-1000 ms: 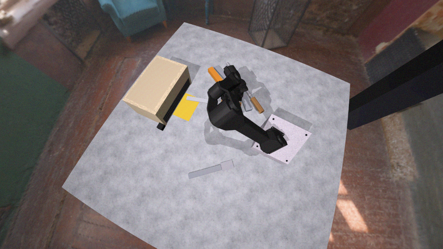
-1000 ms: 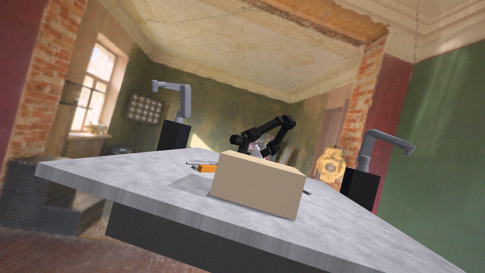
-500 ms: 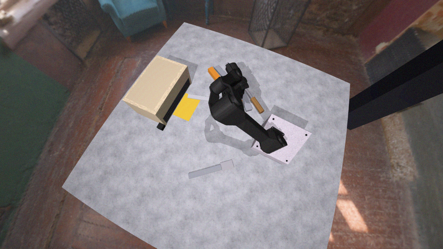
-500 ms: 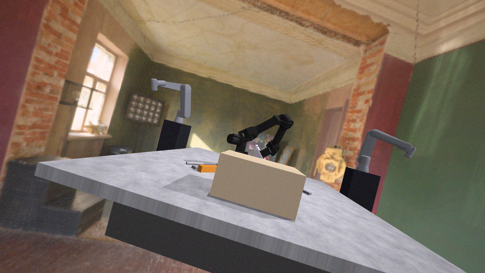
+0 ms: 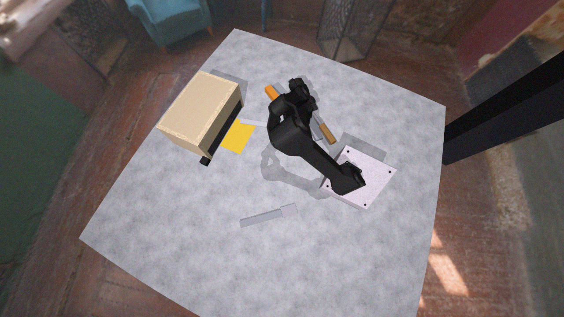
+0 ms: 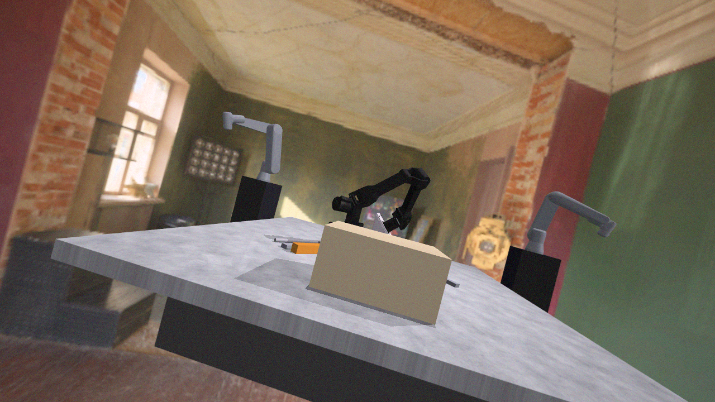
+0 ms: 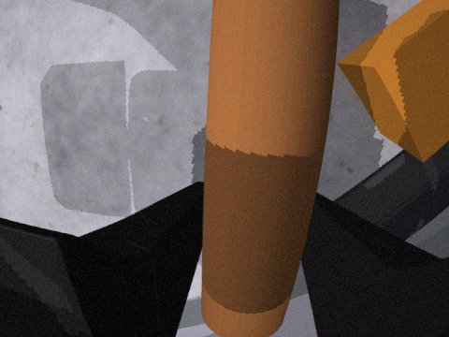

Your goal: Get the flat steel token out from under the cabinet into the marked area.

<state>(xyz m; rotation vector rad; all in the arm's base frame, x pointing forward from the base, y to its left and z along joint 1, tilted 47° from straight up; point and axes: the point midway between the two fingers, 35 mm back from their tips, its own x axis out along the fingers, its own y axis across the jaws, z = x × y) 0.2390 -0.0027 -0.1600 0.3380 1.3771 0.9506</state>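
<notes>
The grey bar lies 3 cm behind my gripper tip and 5 cm to the right of it. Also, from my gripper tip: flat grey token: 37 cm ahead, 19 cm to the left, 1 cm below; then orange bar: 15 cm ahead, 7 cm to the right; then black-handled tool: 7 cm ahead, 7 cm to the right.
</notes>
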